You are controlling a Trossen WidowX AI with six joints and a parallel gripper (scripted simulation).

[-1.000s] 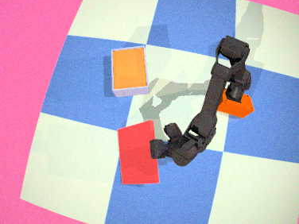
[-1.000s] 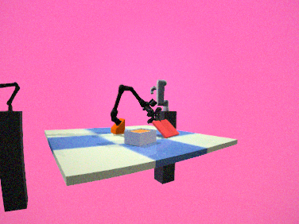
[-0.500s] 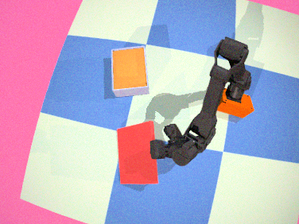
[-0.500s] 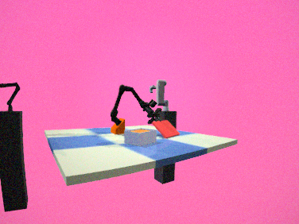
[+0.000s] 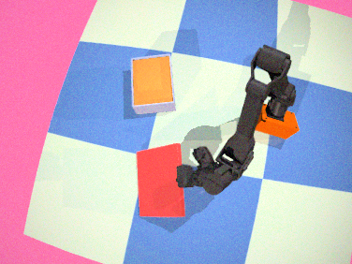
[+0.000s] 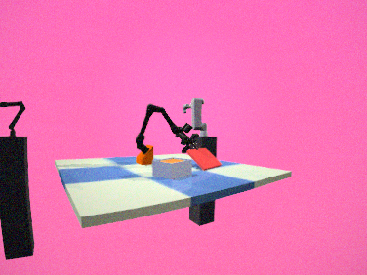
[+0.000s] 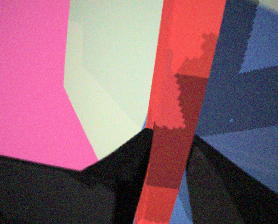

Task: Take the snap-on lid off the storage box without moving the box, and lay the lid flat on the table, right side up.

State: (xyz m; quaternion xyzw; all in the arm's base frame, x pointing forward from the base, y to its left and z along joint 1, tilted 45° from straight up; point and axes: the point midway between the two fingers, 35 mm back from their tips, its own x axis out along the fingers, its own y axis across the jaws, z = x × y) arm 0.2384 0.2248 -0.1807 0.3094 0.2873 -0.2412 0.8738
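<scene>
My gripper tip is 6 cm short of the red lid, 5 cm above it and 2 cm to the right of it. Round my gripper tip: grey storage box (31 cm to the right, 19 cm ahead, 7 cm below).
</scene>
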